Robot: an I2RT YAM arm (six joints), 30 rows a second.
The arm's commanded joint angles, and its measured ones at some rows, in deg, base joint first. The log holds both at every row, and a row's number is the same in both.
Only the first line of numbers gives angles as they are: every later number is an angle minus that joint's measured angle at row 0.
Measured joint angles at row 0: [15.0 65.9 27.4 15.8 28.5 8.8]
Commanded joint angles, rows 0 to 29: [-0.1 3.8 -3.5 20.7 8.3 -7.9]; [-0.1 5.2 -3.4 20.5 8.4 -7.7]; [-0.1 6.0 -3.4 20.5 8.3 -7.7]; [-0.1 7.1 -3.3 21.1 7.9 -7.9]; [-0.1 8.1 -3.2 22.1 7.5 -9.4]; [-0.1 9.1 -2.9 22.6 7.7 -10.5]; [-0.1 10.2 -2.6 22.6 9.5 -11.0]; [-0.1 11.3 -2.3 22.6 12.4 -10.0]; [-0.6 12.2 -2.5 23.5 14.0 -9.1]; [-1.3 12.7 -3.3 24.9 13.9 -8.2]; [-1.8 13.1 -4.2 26.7 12.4 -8.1]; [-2.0 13.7 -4.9 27.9 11.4 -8.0]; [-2.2 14.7 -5.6 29.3 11.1 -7.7]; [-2.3 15.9 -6.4 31.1 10.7 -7.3]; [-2.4 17.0 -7.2 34.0 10.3 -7.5]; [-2.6 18.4 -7.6 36.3 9.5 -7.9]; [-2.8 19.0 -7.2 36.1 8.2 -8.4]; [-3.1 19.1 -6.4 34.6 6.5 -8.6]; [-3.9 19.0 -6.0 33.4 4.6 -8.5]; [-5.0 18.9 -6.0 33.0 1.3 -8.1]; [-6.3 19.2 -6.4 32.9 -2.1 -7.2]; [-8.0 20.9 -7.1 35.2 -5.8 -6.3]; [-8.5 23.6 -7.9 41.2 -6.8 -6.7]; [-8.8 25.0 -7.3 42.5 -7.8 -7.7]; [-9.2 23.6 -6.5 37.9 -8.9 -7.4]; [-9.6 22.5 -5.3 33.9 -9.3 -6.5]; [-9.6 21.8 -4.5 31.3 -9.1 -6.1]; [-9.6 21.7 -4.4 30.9 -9.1 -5.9]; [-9.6 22.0 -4.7 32.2 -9.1 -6.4]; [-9.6 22.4 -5.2 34.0 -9.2 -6.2]
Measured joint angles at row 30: [-9.5 23.2 -5.6 33.3 -6.8 -6.8]
